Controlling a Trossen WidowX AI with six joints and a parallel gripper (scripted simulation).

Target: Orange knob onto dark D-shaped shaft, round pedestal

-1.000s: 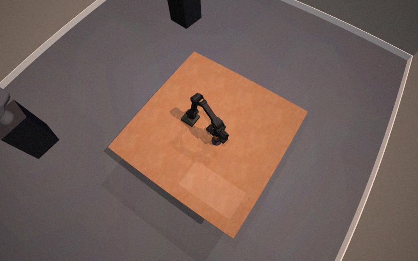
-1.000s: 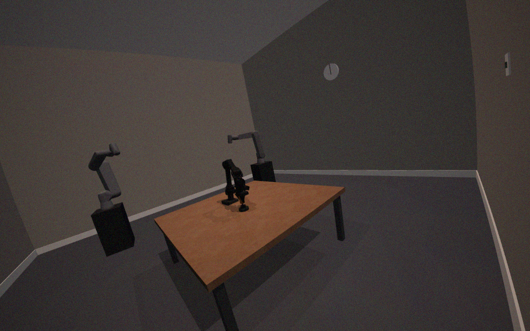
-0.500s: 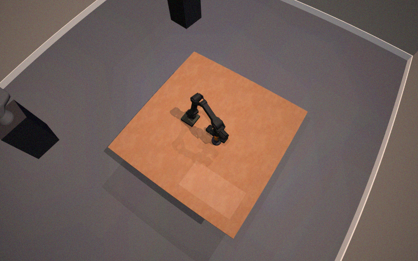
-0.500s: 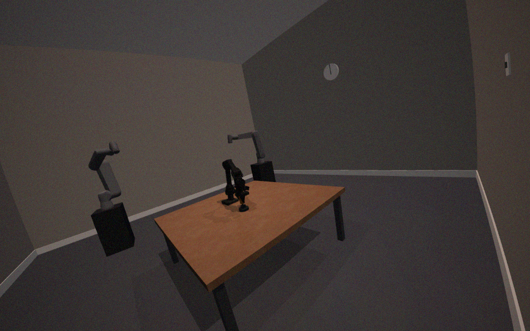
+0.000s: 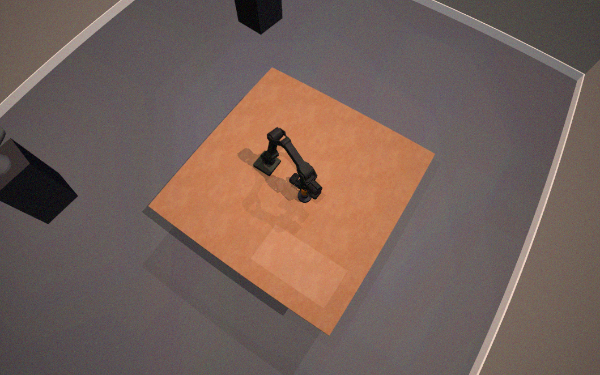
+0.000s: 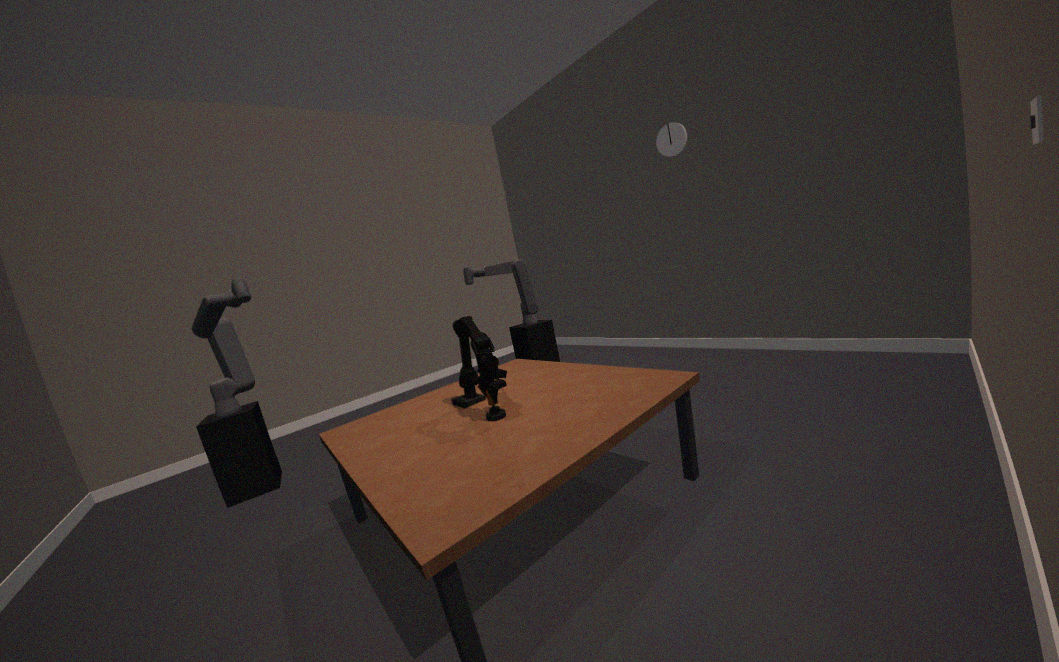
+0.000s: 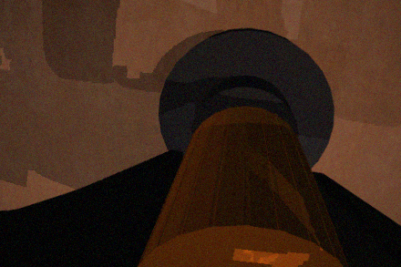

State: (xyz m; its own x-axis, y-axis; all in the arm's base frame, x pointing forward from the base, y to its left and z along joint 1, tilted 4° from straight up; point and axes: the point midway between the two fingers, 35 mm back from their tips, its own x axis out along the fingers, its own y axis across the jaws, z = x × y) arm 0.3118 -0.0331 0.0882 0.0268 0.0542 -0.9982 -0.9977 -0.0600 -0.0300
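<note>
My gripper tip is 2 cm below the orange knob. Also, from my gripper tip: pedestal: 4 cm below.
</note>
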